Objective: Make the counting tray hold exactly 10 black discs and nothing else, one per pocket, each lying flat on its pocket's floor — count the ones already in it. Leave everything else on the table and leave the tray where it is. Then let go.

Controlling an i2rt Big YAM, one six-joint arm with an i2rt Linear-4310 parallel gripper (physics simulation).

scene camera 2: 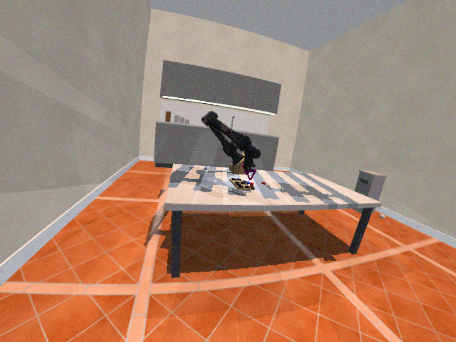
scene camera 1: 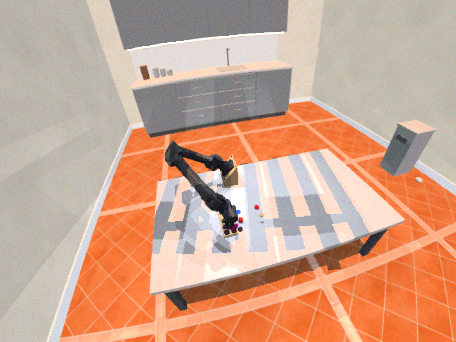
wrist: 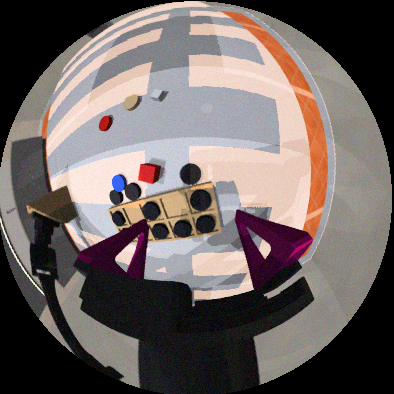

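Note:
The tan counting tray (wrist: 175,204) (scene camera 1: 230,235) has two rows of pockets. In the wrist view, its far row holds three black discs, with two bare pockets between them. Three black discs show in the near row; its left end is partly hidden by a finger. One loose black disc (wrist: 190,173) (scene camera 1: 240,229) lies just beyond the tray's far edge. Two more, a black disc (wrist: 132,191) and another black disc (wrist: 116,196), lie near the far left corner, beside a blue disc (wrist: 118,182) (scene camera 1: 238,212). My gripper (wrist: 190,219) (scene camera 2: 250,173) is open and empty above the tray.
A red cube (wrist: 149,173) (scene camera 1: 241,220) stands beyond the tray. Farther out are a red disc (wrist: 105,123) (scene camera 1: 256,207), a tan disc (wrist: 131,102) (scene camera 1: 261,214) and a small pale block (wrist: 158,94). A tan angled block (wrist: 55,205) (scene camera 1: 230,177) stands near the table's back edge.

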